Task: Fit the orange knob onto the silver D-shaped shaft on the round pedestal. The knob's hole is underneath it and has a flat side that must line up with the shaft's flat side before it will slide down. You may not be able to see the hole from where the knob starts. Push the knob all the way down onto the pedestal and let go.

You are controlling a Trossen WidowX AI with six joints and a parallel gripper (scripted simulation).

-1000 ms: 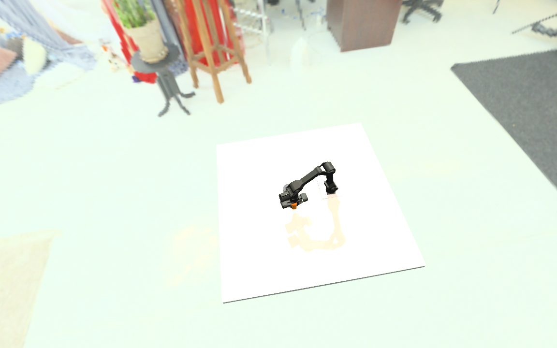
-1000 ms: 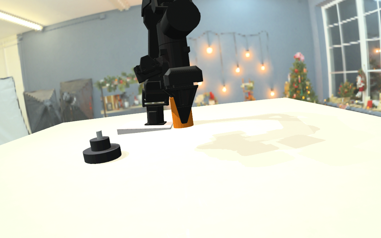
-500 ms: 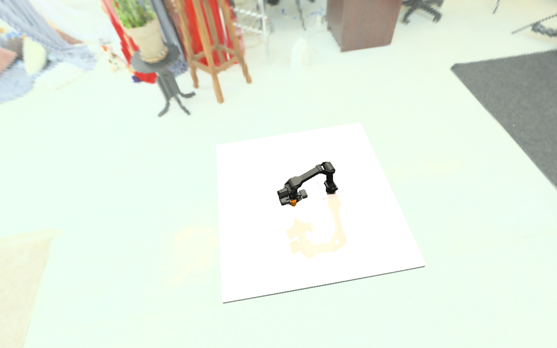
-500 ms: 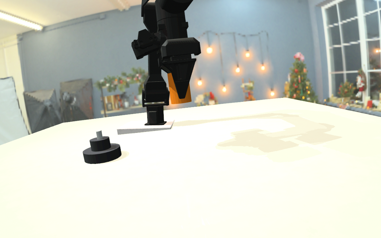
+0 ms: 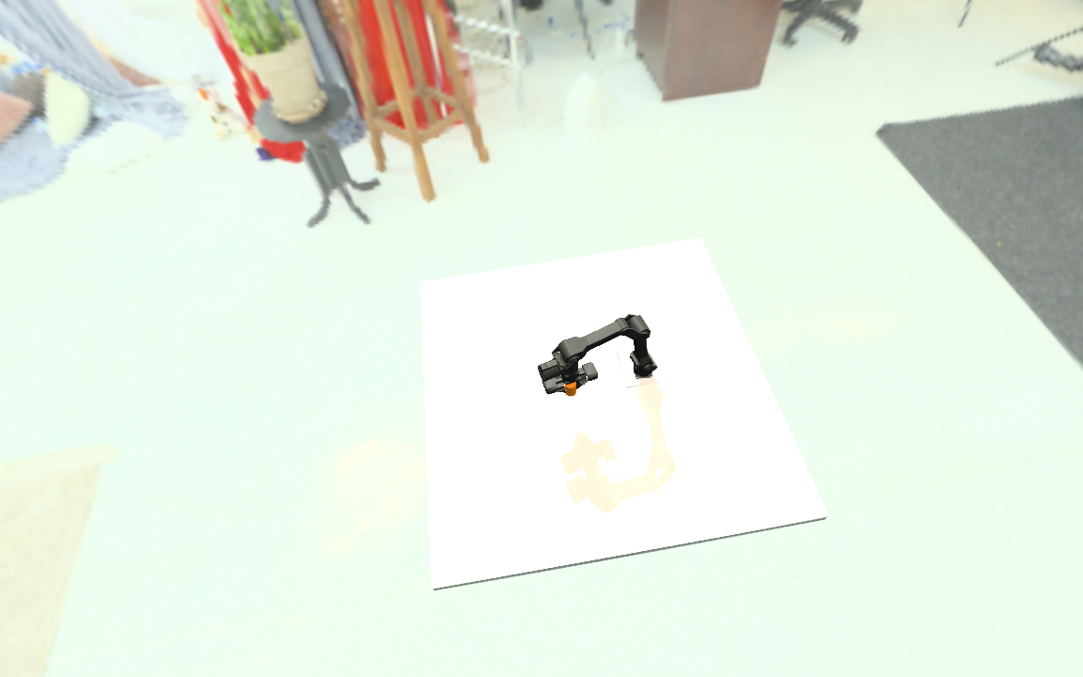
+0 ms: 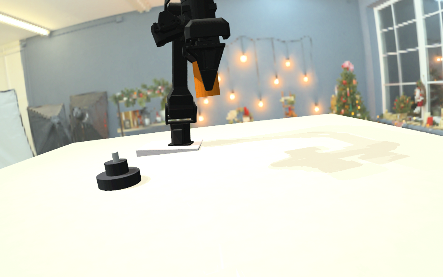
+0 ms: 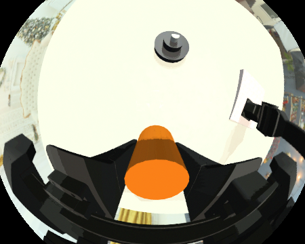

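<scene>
My gripper tip is 18 cm to the left of the pedestal, 11 cm above it and 2 cm short of it. Round my gripper tip: orange knob (3 cm above).
</scene>
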